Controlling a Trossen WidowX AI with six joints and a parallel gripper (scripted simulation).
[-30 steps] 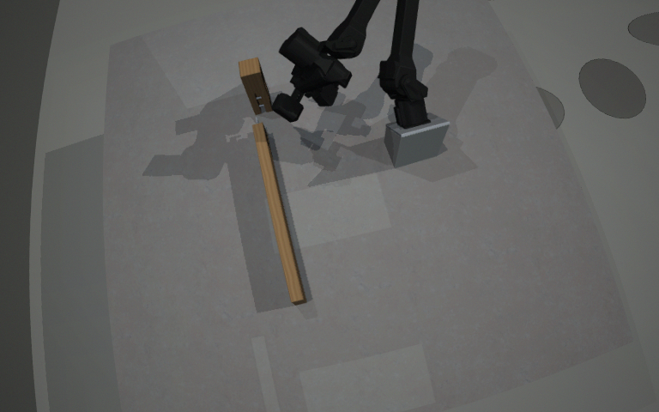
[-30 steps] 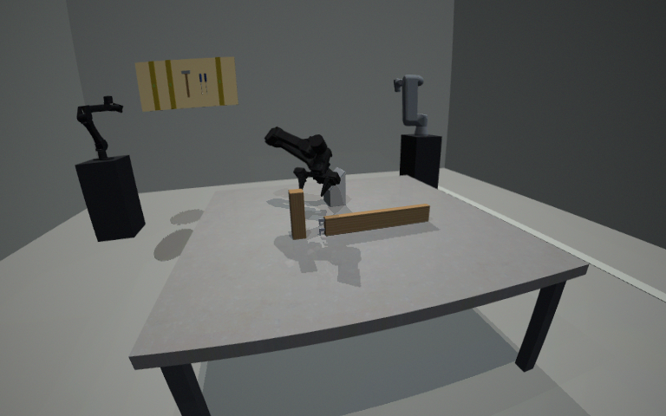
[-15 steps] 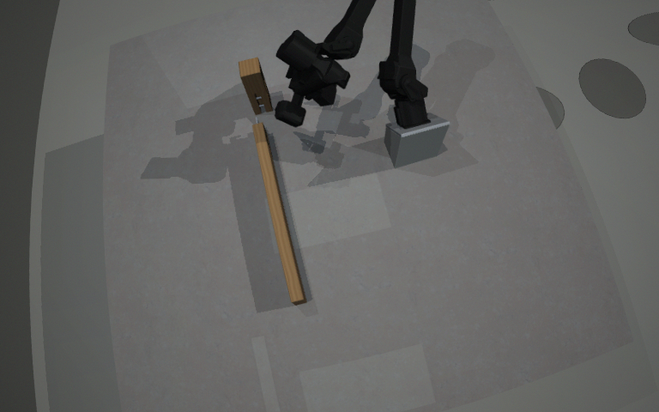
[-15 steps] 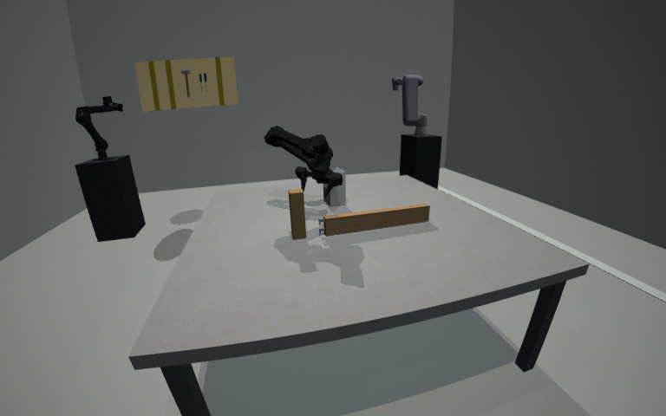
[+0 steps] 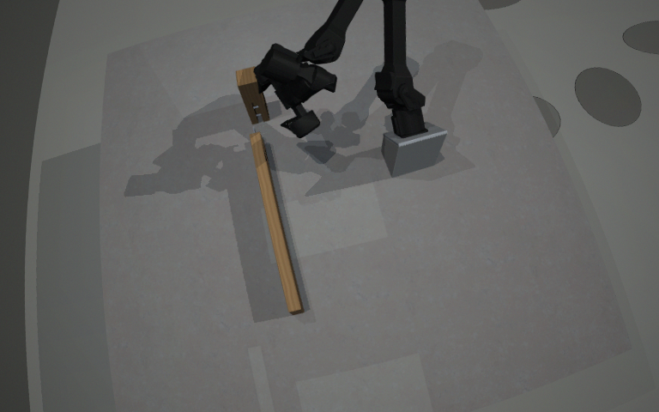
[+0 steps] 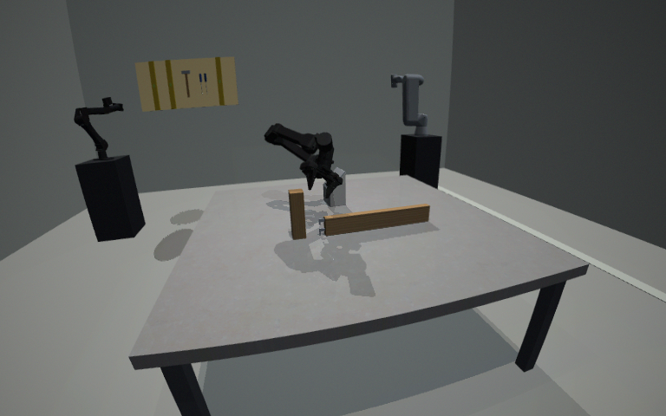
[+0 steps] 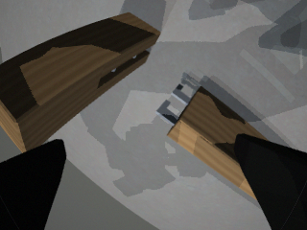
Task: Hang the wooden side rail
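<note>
The headboard post is 40 mm ahead of my gripper tip, 90 mm to the right of it and 60 mm below it.
</note>
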